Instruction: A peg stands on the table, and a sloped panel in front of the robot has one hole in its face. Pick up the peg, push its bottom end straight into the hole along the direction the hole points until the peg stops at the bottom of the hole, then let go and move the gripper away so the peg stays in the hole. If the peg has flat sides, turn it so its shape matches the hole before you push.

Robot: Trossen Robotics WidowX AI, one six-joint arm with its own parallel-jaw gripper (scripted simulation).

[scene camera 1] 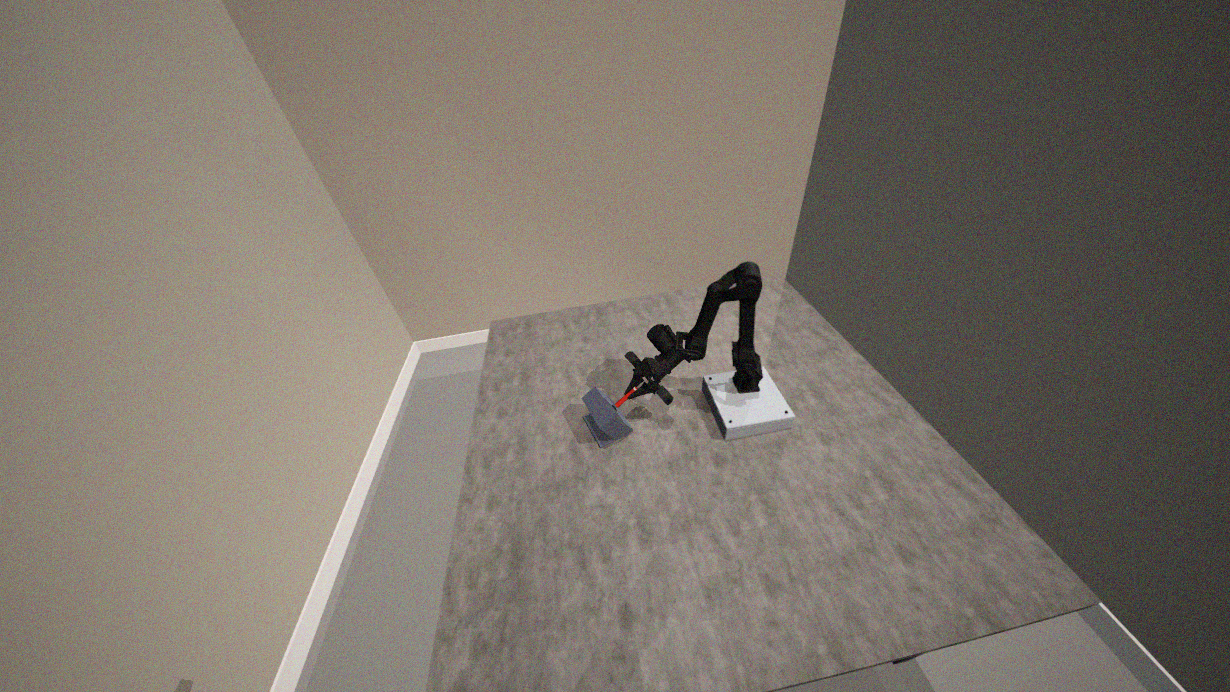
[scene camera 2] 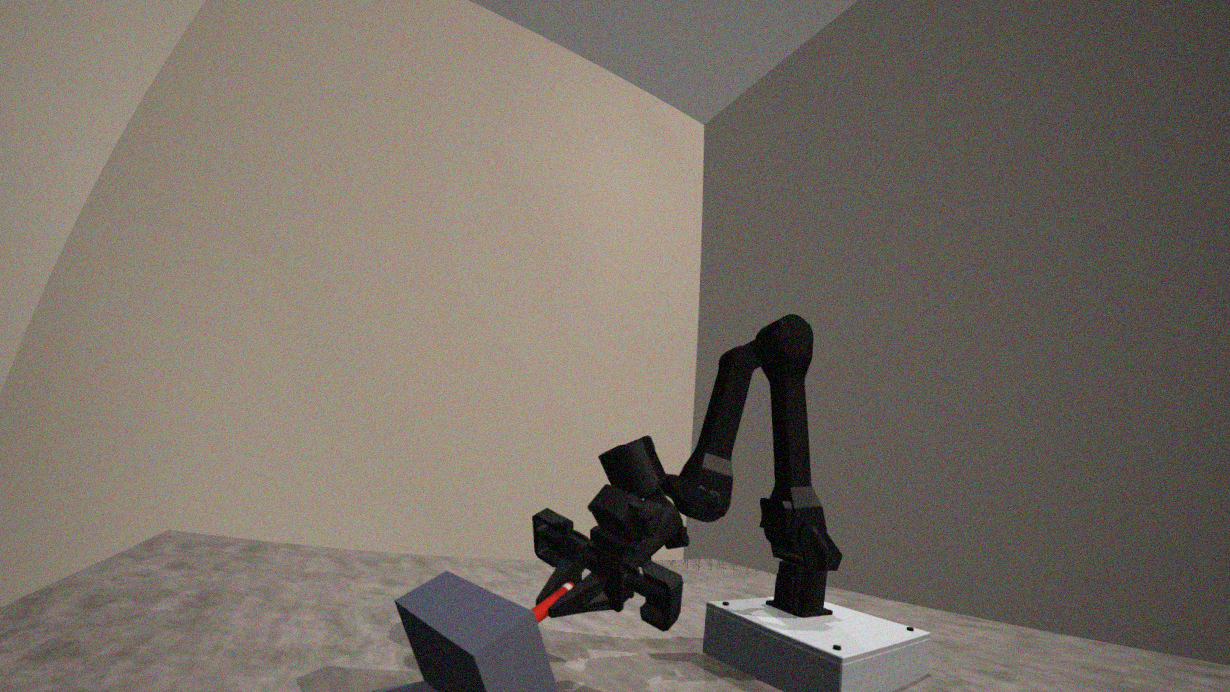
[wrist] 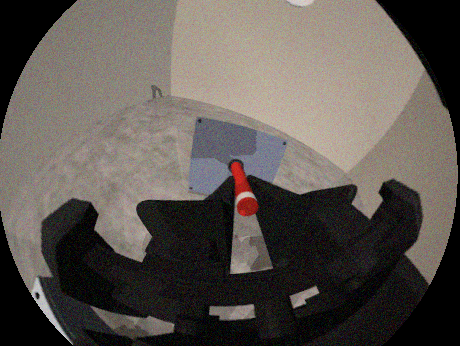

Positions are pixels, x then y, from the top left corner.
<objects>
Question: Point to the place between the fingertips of the gripper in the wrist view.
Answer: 240,179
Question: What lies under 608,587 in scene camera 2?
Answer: The gripper.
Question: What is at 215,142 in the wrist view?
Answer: A blue-grey sloped panel.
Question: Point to a red peg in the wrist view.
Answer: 245,199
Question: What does the gripper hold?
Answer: A red peg.
</objects>
